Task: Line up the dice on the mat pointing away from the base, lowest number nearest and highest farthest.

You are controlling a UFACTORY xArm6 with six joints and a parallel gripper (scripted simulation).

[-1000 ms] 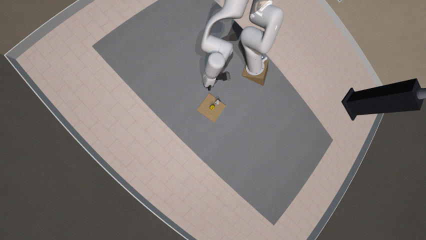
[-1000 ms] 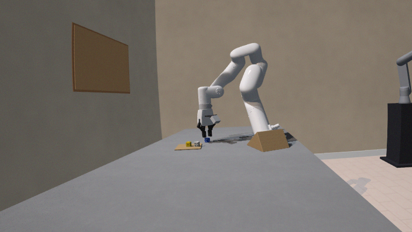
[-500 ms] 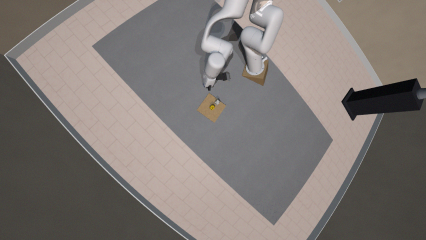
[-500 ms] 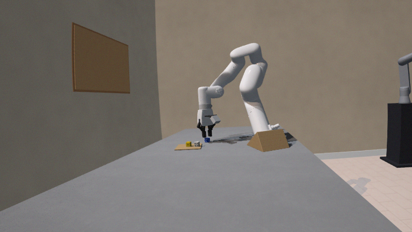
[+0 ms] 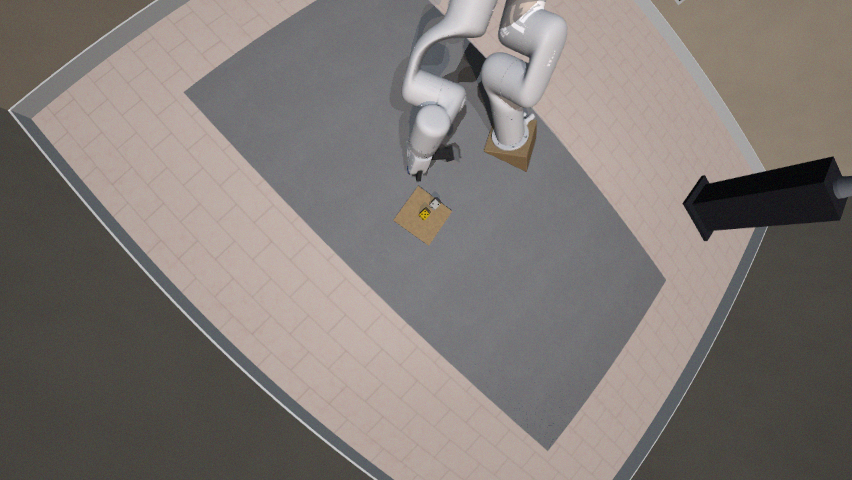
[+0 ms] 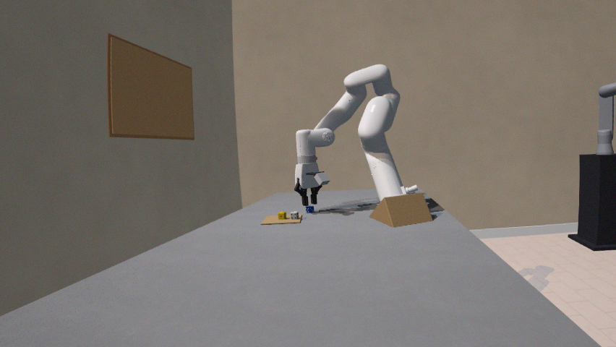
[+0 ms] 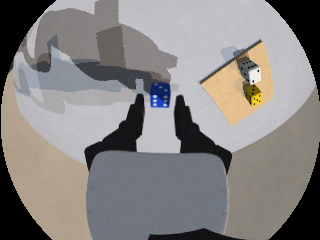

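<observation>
Right now the blue die is 40 mm below my hand. From my hand the other things lie so: yellow die 140 mm to the left, 70 mm ahead, 30 mm below; then tan mat 140 mm to the left, 70 mm ahead, 50 mm below; then white die 140 mm to the left, 30 mm below, 20 mm ahead.
</observation>
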